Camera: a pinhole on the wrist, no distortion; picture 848 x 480 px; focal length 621.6 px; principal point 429.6 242.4 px. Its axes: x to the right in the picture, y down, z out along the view. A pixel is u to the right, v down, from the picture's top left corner.
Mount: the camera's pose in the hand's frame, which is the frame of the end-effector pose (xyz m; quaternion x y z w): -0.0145 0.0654 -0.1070 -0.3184 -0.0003 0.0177 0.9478
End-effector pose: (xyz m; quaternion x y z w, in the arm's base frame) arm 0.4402 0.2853 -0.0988 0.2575 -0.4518 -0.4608 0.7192
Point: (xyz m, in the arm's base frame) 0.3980 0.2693 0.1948
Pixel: 724 118
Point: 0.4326 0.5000 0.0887
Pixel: 207 277
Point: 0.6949 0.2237 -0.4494
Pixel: behind the camera
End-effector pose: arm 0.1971 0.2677 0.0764 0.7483 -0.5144 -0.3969 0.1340
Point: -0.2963 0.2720 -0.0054
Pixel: 398 75
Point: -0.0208 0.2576 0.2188
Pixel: 245 331
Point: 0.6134 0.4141 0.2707
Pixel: behind the camera
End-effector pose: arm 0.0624 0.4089 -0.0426 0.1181 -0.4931 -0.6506 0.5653
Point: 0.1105 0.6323 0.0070
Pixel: outside the picture
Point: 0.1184 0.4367 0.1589
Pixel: 588 222
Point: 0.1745 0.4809 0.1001
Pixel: 348 308
